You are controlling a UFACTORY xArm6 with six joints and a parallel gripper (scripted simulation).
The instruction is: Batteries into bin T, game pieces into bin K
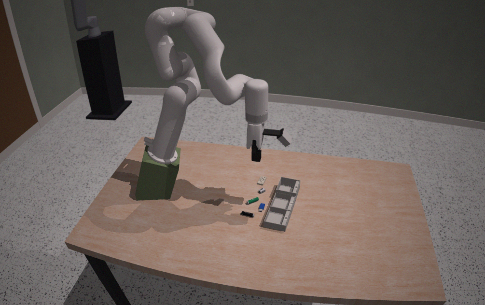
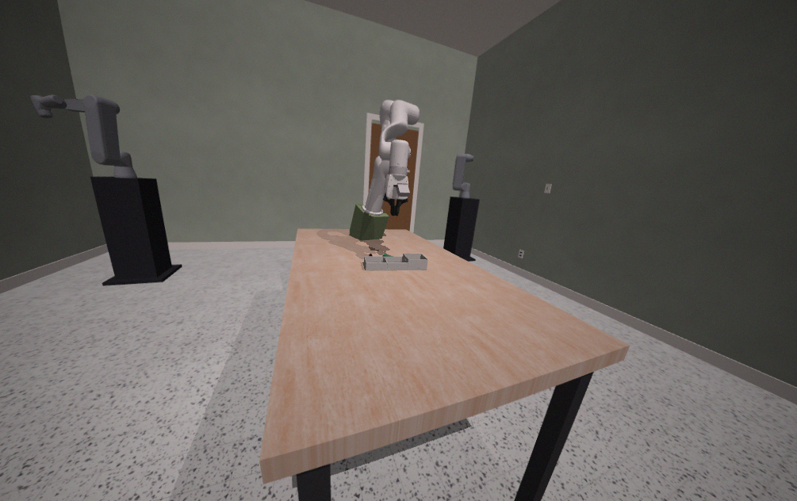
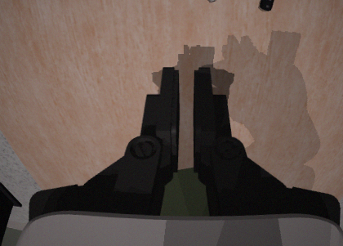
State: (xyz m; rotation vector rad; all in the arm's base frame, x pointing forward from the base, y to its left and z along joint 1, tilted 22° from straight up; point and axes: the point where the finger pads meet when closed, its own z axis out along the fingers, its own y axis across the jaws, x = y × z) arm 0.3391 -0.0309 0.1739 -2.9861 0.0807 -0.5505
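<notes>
Now: hand 11 cm short of the bin, 3 cm to the left of it and 20 cm above it. From my hand the other things lie so: green battery 1 cm behind, 1 cm to the right, 21 cm below; then grey object 2 cm ahead, 5 cm to the left, 21 cm below; then blue item 3 cm ahead, 5 cm to the right, 22 cm below.
</notes>
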